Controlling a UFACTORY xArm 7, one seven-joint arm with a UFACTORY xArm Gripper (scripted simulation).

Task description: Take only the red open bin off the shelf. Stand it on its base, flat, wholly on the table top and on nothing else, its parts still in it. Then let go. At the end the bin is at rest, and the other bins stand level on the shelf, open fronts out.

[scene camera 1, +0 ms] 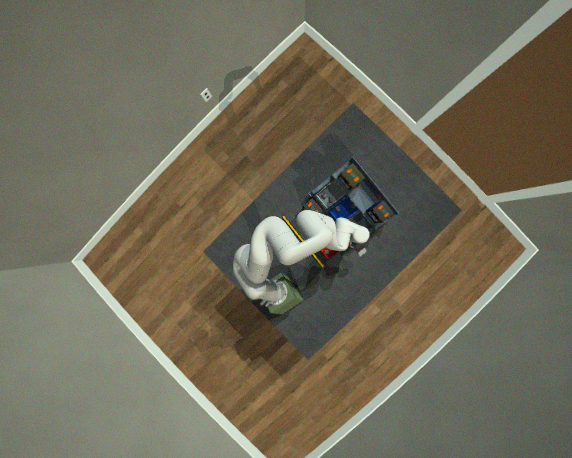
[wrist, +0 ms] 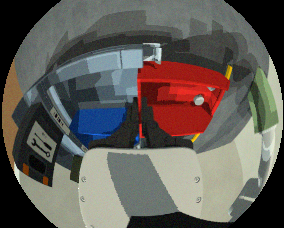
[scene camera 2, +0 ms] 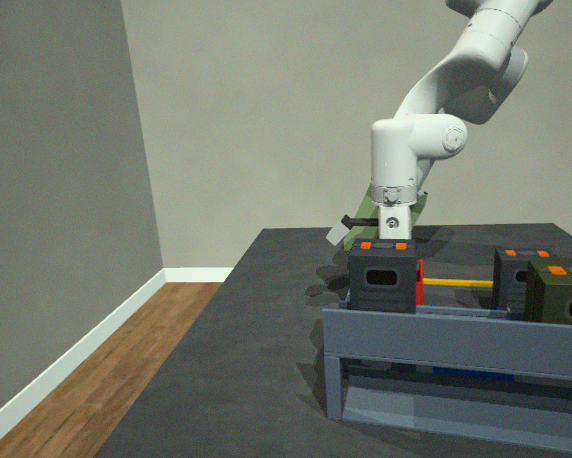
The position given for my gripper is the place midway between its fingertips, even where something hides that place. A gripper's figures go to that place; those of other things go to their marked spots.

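A red open bin (wrist: 174, 110) is 21 cm from the lens, I see, while my gripper (wrist: 140, 104) is 14 cm from the lens.
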